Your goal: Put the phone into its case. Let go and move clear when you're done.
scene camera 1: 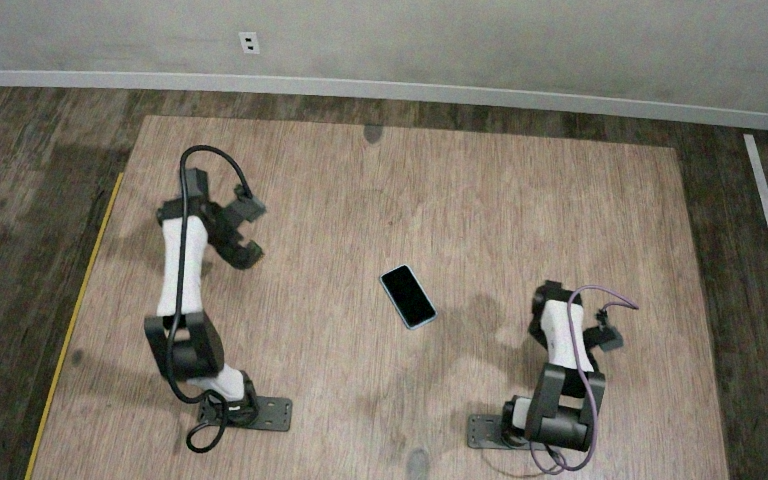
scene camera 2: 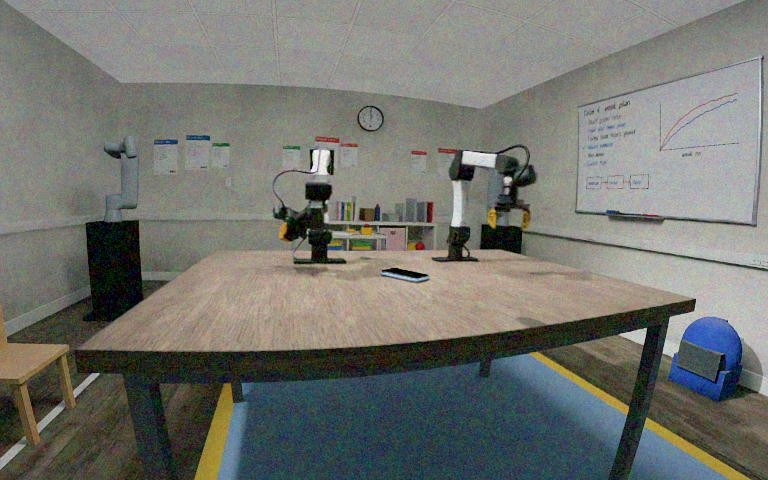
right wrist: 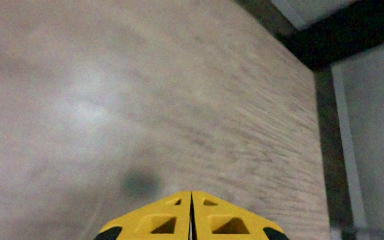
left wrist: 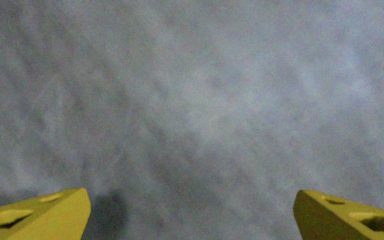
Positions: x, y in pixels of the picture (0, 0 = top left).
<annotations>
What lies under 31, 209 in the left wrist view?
The left gripper.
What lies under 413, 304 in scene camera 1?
A black phone.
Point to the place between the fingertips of the right gripper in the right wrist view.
191, 200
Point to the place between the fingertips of the left gripper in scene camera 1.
246, 241
</annotations>
